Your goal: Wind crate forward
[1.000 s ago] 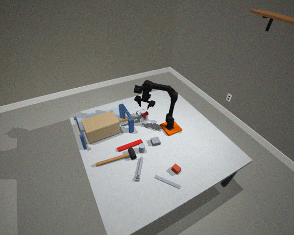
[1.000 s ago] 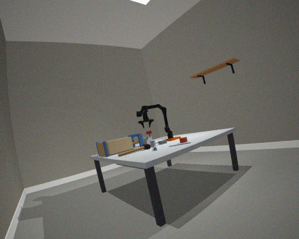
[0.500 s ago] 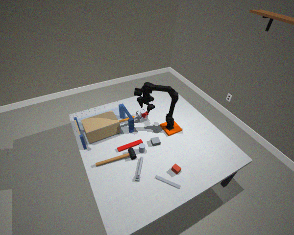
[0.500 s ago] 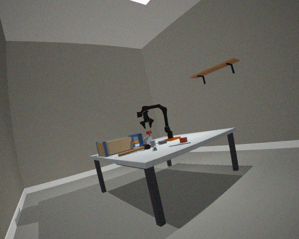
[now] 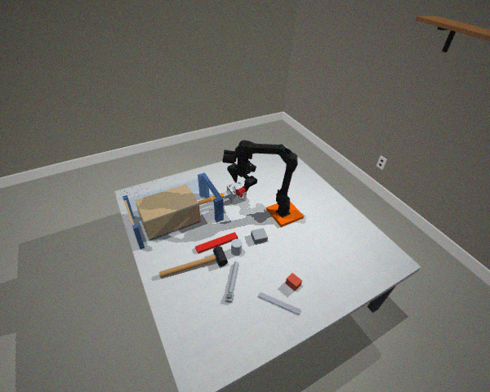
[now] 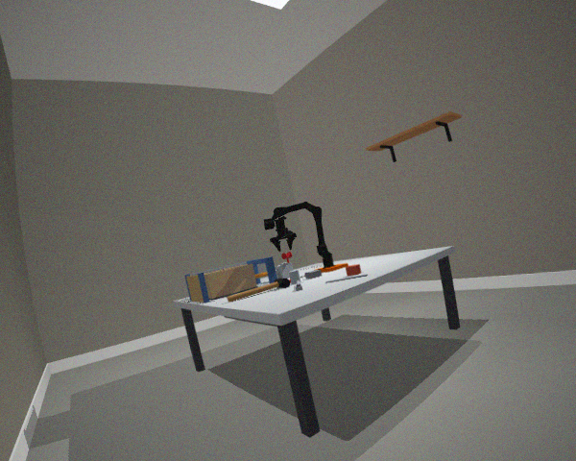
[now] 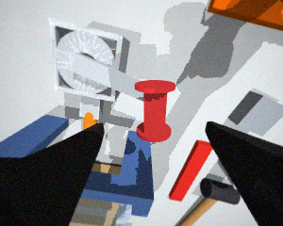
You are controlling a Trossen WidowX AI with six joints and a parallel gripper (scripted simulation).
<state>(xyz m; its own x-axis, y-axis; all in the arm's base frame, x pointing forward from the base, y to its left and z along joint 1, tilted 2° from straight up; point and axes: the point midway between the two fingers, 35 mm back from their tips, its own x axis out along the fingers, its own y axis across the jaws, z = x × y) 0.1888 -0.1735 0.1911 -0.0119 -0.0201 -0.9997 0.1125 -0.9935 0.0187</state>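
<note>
The red knob lies 50 mm below my gripper tip. Also, from my gripper tip: grey winch: 150 mm below, 100 mm to the right, 50 mm behind; grey crank arm: 80 mm below, 30 mm to the right, 10 mm behind; grey block: 240 mm to the left, 160 mm below, 40 mm ahead.
</note>
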